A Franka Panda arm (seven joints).
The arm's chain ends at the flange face. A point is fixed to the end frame.
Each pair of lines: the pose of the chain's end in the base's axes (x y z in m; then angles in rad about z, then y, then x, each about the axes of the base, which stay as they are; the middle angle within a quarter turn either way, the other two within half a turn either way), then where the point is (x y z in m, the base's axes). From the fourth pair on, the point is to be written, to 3 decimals.
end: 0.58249 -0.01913 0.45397 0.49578 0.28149 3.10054
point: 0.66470 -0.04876 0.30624
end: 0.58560 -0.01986 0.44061 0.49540 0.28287 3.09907
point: 0.66802 -0.04968 0.29304
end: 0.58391 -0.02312 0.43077 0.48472 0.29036 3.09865
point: 0.66768 -0.05257 0.28389
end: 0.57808 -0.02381 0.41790 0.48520 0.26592 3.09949
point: 0.658 -0.053 0.269
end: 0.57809 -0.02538 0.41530 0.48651 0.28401 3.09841
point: 0.661 -0.055 0.268
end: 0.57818 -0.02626 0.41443 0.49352 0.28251 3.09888
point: 0.661 -0.056 0.267
